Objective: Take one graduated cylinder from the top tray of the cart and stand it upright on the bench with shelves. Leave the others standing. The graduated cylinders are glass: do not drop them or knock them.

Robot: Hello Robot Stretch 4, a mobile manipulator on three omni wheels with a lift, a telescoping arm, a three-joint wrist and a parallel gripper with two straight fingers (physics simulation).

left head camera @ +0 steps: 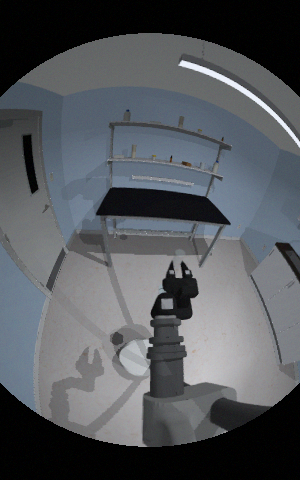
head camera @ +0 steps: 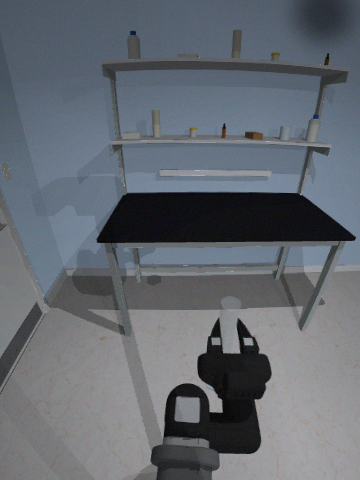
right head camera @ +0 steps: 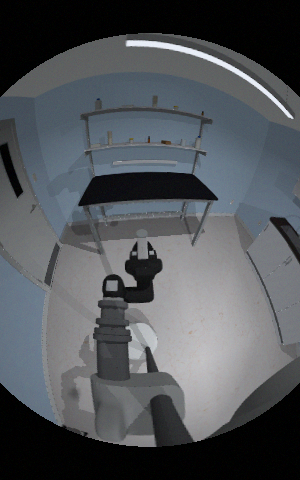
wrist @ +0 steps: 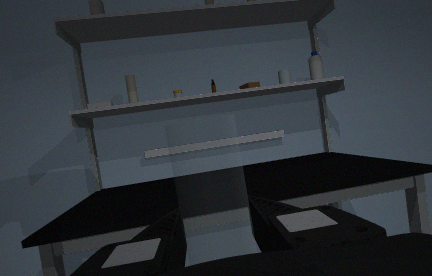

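Seen in the pictures: gripper, between the fingertips: [left head camera: 176, 261] [head camera: 227, 321] [right head camera: 141, 242] [wrist: 216, 220]; robot's base, origin of its link: [left head camera: 140, 356] [right head camera: 137, 339].
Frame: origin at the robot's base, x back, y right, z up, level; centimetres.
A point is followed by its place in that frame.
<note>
My gripper [head camera: 229, 327] @(y 8.5, x -44.9, z 109.6 cm) [left head camera: 179, 266] @(y 8.5, x -44.9, z 109.6 cm) [right head camera: 142, 247] @(y 8.5, x -44.9, z 109.6 cm) [wrist: 216, 220] @(y 8.5, x -44.9, z 109.6 cm) is shut on a clear graduated cylinder [head camera: 230, 311] @(y 8.1, x -42.3, z 115.9 cm) [left head camera: 179, 255] @(y 7.9, x -42.7, z 116.1 cm) [right head camera: 142, 236] @(y 8.7, x -42.5, z 115.8 cm) [wrist: 205, 145] @(y 8.5, x -42.2, z 114.6 cm), whose upper part stands above the fingers and looks about upright. Its lower part is mostly hidden behind the gripper and wrist. The bench with shelves [head camera: 225, 216] [left head camera: 162, 205] [right head camera: 148, 187] [wrist: 120, 205] has a black top and stands straight ahead against the blue wall. The gripper and the cylinder are in front of its front edge, apart from it, over the floor. The cart and the other cylinders do not show.
Two shelves above the bench top, a lower shelf [head camera: 215, 141] [wrist: 200, 100] and an upper shelf [head camera: 215, 65], hold bottles, jars and boxes. A pale rail [head camera: 215, 173] @(y 14.9, x -190.7, z 105.6 cm) is on the wall below them. A door [left head camera: 22, 190] @(y -127.8, x -94.5, z 124.3 cm) is at the left and a cabinet [left head camera: 280, 295] @(y 192.2, x -35.3, z 46.1 cm) [right head camera: 275, 280] @(y 192.8, x -28.3, z 35.5 cm) at the right.
</note>
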